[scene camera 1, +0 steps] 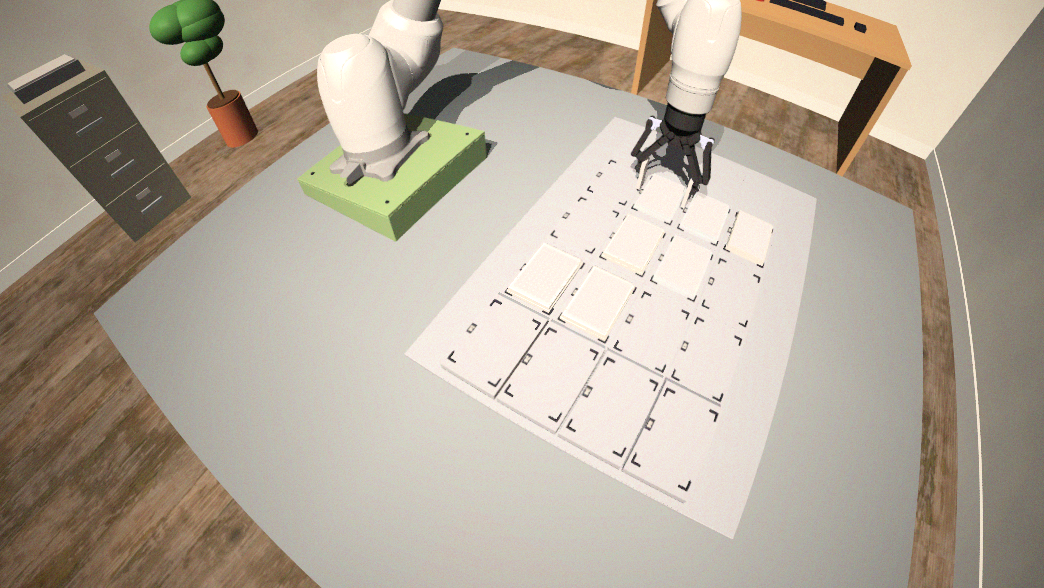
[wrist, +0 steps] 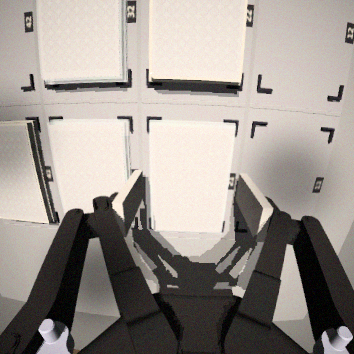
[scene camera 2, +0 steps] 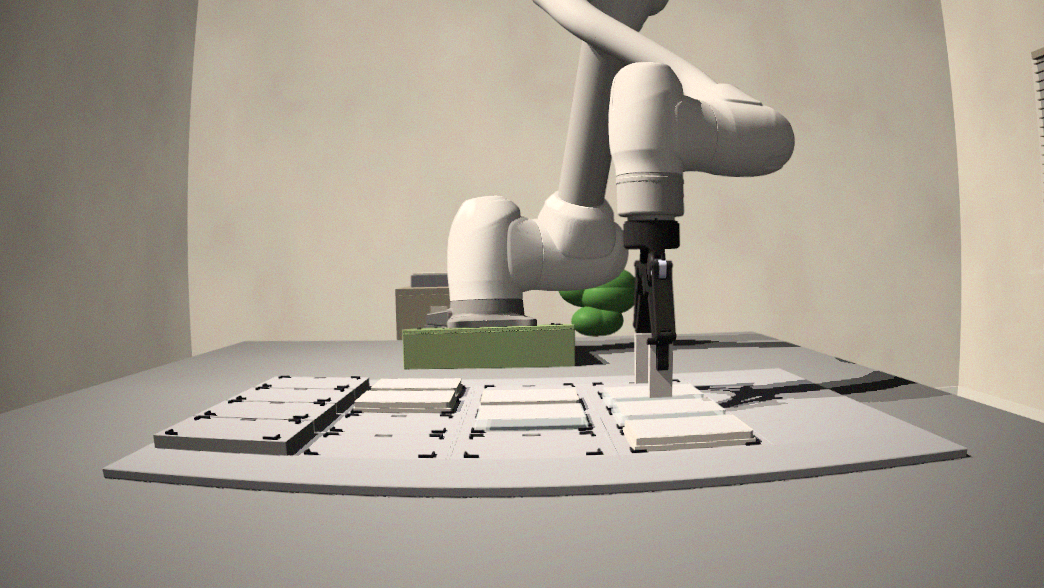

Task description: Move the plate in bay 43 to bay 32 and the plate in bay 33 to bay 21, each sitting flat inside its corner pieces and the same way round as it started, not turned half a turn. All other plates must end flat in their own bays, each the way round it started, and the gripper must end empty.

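Places are measured from the arm's base along level axes (x right, y down, z ahead), in millimetres.
Pixels of known places: gripper, fingertip midpoint: [scene camera 1: 661,194] [wrist: 189,184] [scene camera 2: 652,389]; arm's base, origin of the base link: [scene camera 1: 380,153] [scene camera 2: 487,326].
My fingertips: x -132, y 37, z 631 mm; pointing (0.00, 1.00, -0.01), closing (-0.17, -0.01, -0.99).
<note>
Ahead of a thing's pixels: the offset from my fingertips to its top centre. "pt": to the spot under its first point.
A pale plate @(dx +0, dy +2, dz +1 mm) [scene camera 1: 656,202] [wrist: 192,165] lies flat in bay 21, inside its corner pieces. My gripper [scene camera 1: 663,198] [scene camera 2: 653,387] [wrist: 189,184] is open and low over it, one finger on each side, with gaps to the plate's edges in the wrist view. A plate with a glassy edge @(dx +180, dy +2, dz +76 mm) [scene camera 1: 683,266] [scene camera 2: 531,417] [wrist: 82,40] lies flat in bay 32. Bay 33 @(pt dx +325, dy +16, dz +39 mm) [scene camera 1: 651,321] and bay 43 @(pt dx +378, dy +16, dz +148 mm) [scene camera 1: 705,365] hold no plate. The fingers partly hide the near corner pieces of bay 21. Which way round the plates lie cannot be told.
Beside bay 21 are the bay 31 plate @(dx +19, dy +2, dz +106 mm) [scene camera 1: 703,216] [wrist: 90,160] and, beyond it, the bay 41 plate @(dx +39, dy +2, dz +211 mm) [scene camera 1: 750,235] [scene camera 2: 686,429] [wrist: 15,170]. The bay 22 plate @(dx +161, dy +2, dz -29 mm) [scene camera 1: 633,242] [wrist: 197,40] adjoins. Plates in bays 13 @(dx +302, dy +2, dz -165 mm) [scene camera 1: 545,276] and 23 @(dx +322, dy +2, dz -60 mm) [scene camera 1: 597,301] stand near the raised row.
</note>
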